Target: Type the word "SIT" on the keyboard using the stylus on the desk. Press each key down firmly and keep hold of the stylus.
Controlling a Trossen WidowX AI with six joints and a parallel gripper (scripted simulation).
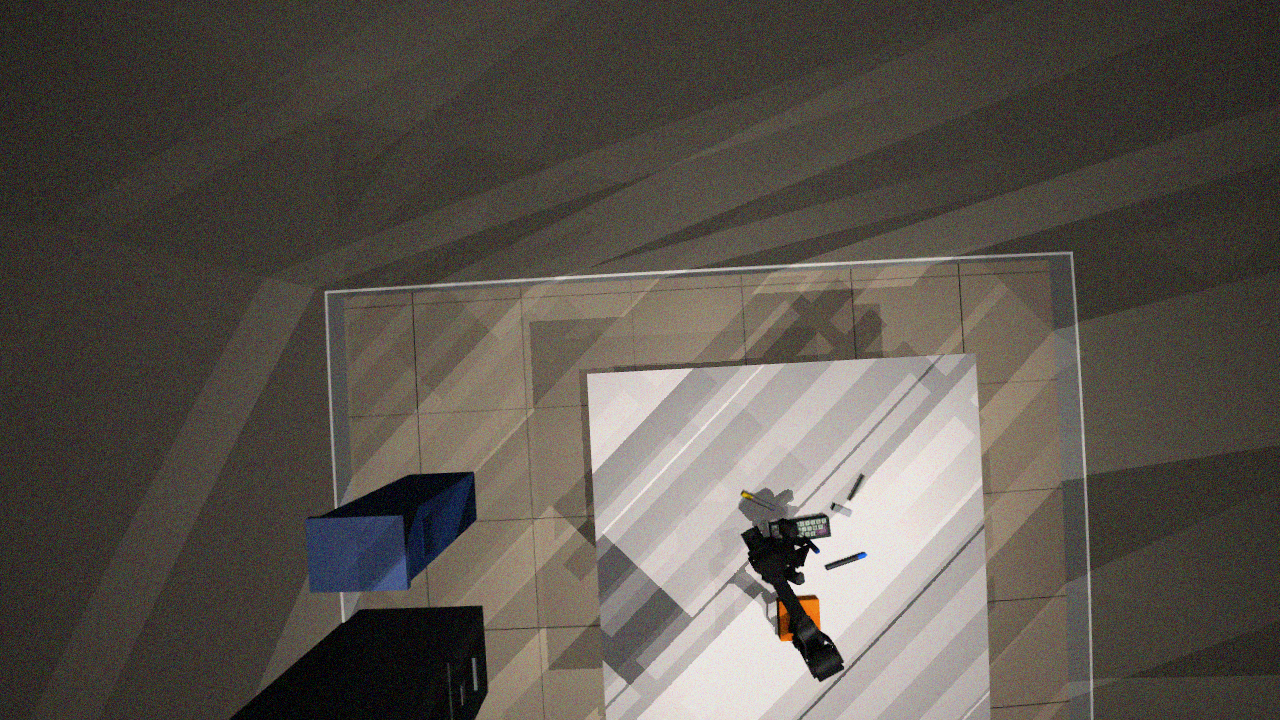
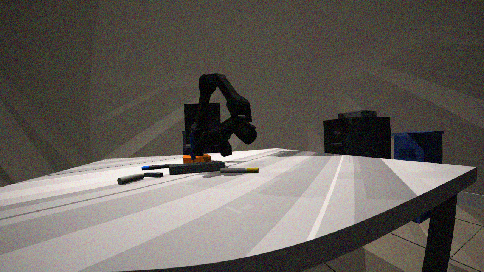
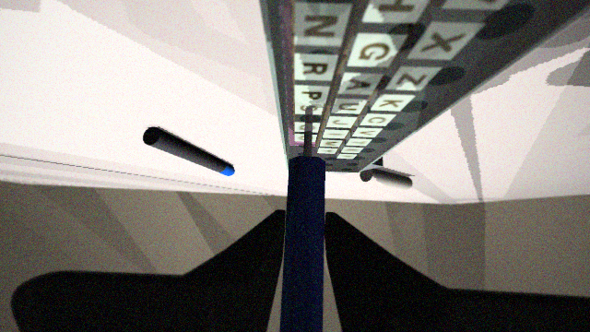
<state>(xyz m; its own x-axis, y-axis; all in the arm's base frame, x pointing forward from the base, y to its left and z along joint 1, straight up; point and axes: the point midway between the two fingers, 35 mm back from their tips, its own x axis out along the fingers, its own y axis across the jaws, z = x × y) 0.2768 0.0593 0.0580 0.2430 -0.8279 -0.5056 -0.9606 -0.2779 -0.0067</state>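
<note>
Now: gripper tip 100 mm short of the grey block, 120 mm to the left of it and 60 mm above it. Round my gripper tip: yellow-tipped marker (90 mm ahead, 170 mm to the left, 60 mm below); then white stylus tip (50 mm below); then blue stylus (20 mm below).
</note>
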